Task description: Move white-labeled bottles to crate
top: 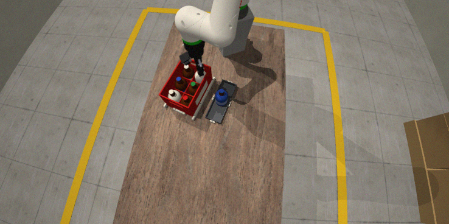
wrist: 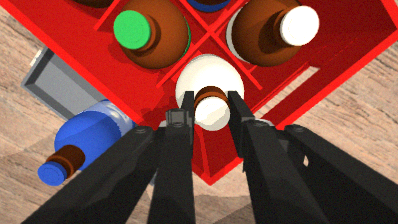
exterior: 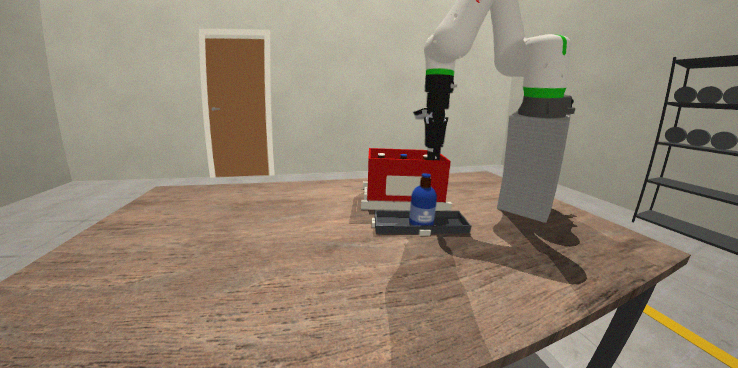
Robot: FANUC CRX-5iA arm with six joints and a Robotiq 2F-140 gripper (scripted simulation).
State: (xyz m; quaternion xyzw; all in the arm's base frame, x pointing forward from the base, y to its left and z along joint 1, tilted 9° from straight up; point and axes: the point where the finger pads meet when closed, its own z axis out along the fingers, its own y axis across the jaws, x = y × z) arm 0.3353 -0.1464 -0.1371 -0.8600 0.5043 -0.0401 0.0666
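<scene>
The red crate lies 10 cm below my hand, 7 cm to the right of it and 7 cm ahead of it. From my hand the other things lie so: dark tray (17 cm below, 14 cm to the left, 11 cm ahead); then blue-labeled bottle (14 cm to the left, 10 cm ahead, 9 cm below).
</scene>
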